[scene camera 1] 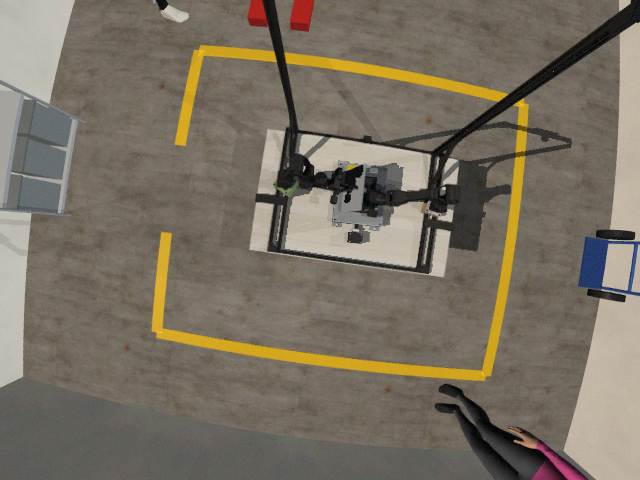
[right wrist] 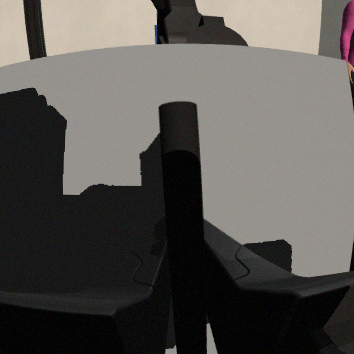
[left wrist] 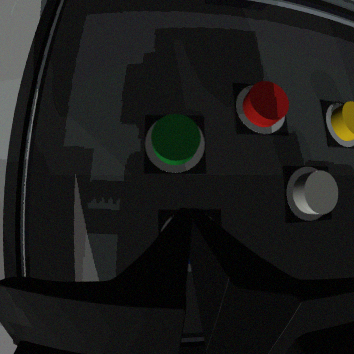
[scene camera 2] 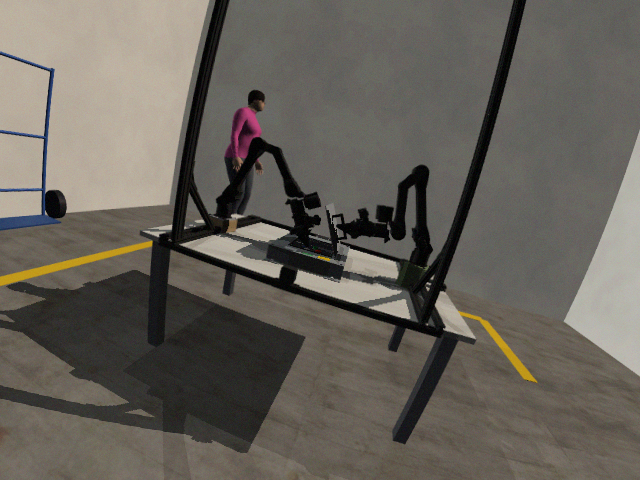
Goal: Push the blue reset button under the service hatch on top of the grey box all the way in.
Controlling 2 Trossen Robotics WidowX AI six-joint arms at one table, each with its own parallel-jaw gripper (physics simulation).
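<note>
The grey box (scene camera 1: 360,221) (scene camera 2: 305,262) stands on the table, its hatch (scene camera 2: 331,222) (right wrist: 265,150) raised. My right gripper (right wrist: 180,224) (scene camera 2: 344,227) is shut on the hatch's black handle (right wrist: 180,130). My left gripper (left wrist: 187,216) (scene camera 2: 307,243) is shut and empty, pointing down into the opening, its tips over the blue button's black square mount (left wrist: 214,216). A sliver of the mount's ring shows beside the fingers. The blue button (left wrist: 189,262) is almost wholly hidden behind them, a faint blue speck showing in the finger gap; how deep it sits cannot be told.
A green button (left wrist: 175,140), a red button (left wrist: 267,104), a yellow button (left wrist: 345,122) and a white button (left wrist: 320,192) surround the fingers on the dark panel. A small black block (scene camera 1: 354,237) (scene camera 2: 287,275) is beside the box. Black frame posts rise from the table (scene camera 1: 261,227).
</note>
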